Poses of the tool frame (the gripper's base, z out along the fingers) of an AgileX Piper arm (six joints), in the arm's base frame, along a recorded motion.
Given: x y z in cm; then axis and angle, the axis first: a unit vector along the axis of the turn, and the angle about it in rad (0 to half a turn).
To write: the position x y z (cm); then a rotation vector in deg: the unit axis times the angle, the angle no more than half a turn. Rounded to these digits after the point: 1 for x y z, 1 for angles.
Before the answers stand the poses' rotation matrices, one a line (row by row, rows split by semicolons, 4 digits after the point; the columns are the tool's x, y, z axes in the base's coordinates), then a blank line. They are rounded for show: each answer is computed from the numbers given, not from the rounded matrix.
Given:
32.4, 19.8, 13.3, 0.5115, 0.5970, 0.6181, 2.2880
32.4, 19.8, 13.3, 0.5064, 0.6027, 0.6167, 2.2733
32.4, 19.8, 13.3, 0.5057, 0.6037, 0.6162, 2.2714
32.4, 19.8, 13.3, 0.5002, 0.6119, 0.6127, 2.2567
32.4, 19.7, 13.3, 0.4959, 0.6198, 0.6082, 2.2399
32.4, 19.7, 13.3, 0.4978, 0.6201, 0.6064, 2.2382
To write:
-0.2237 0.0402 0.9738; 0.9718 -0.0667 0.2260; 0.0740 0.9970 -0.0242
-0.2240 0.0317 0.9741; 0.9731 -0.0482 0.2253; 0.0541 0.9983 -0.0201
-0.2240 0.0311 0.9741; 0.9732 -0.0452 0.2253; 0.0510 0.9985 -0.0201
-0.2247 0.0258 0.9741; 0.9740 -0.0218 0.2253; 0.0271 0.9994 -0.0202
-0.2218 0.0210 0.9749; 0.9751 0.0022 0.2218; 0.0025 0.9998 -0.0209
-0.2178 0.0234 0.9757; 0.9760 0.0035 0.2178; 0.0016 0.9997 -0.0237

32.4, 19.8, 13.3, 67.1, 78.3, 81.0
32.4, 19.8, 13.3, 66.0, 78.5, 80.3
32.4, 19.8, 13.3, 65.8, 78.6, 80.2
32.4, 19.8, 13.3, 64.7, 79.1, 79.2
32.4, 19.7, 13.3, 63.6, 79.5, 78.1
32.4, 19.7, 13.3, 63.8, 79.5, 77.8

